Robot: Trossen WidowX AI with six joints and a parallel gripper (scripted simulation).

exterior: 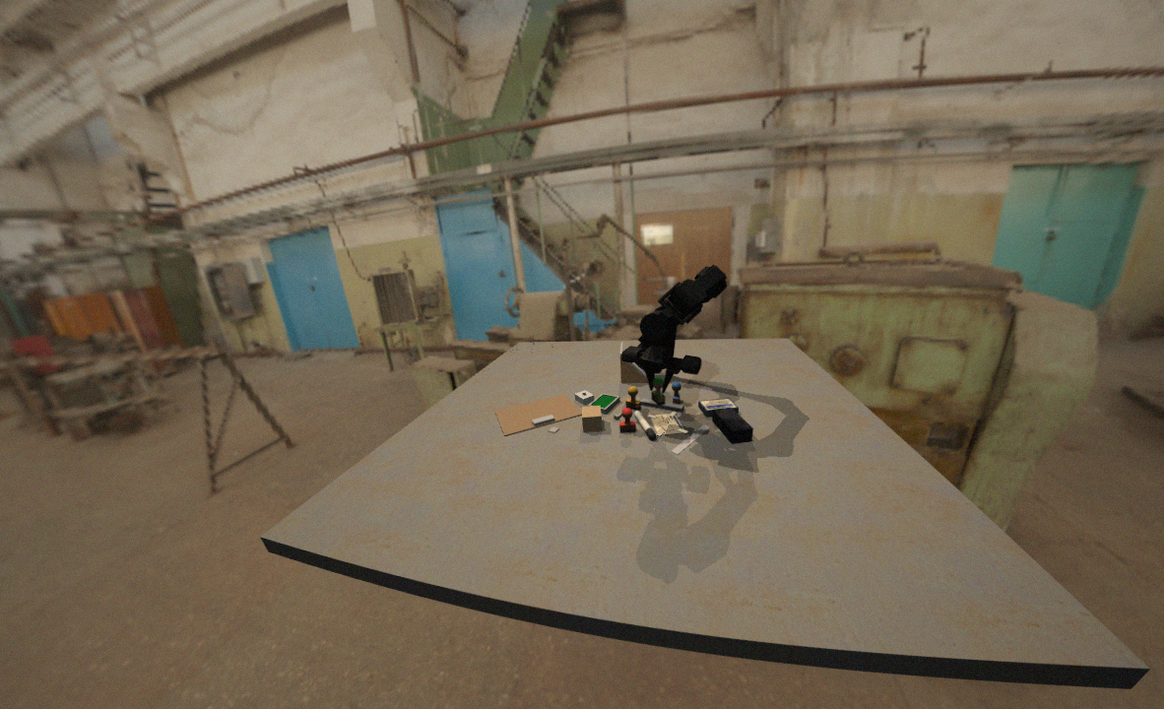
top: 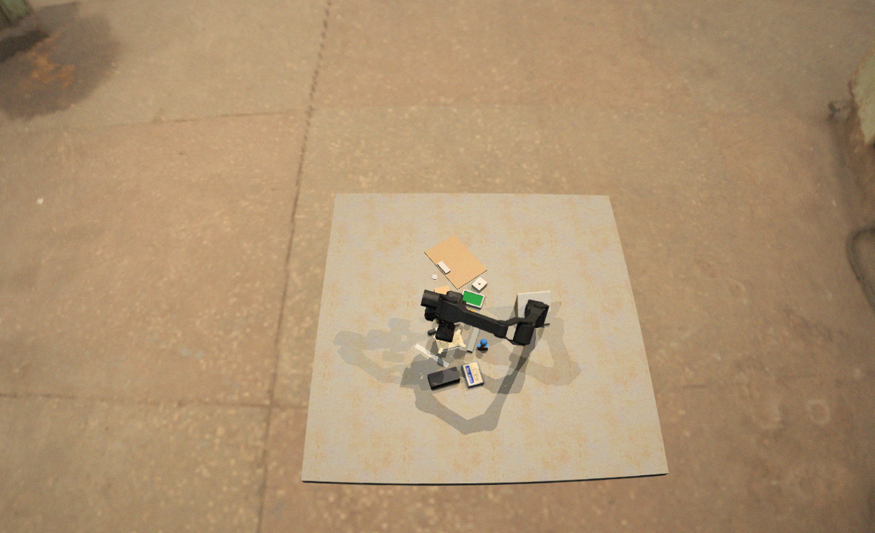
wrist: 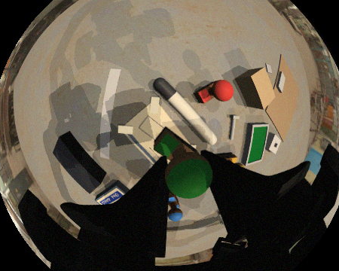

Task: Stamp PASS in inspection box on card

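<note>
Right now my gripper tip is 10 mm past the cream card, 20 mm to the right of it and 100 mm above it. The rest, counted from my gripper tip: green stamp: 10 mm below; then white marker: 30 mm ahead, 20 mm to the right, 90 mm below; then red stamp: 40 mm ahead, 70 mm to the right, 80 mm below.
</note>
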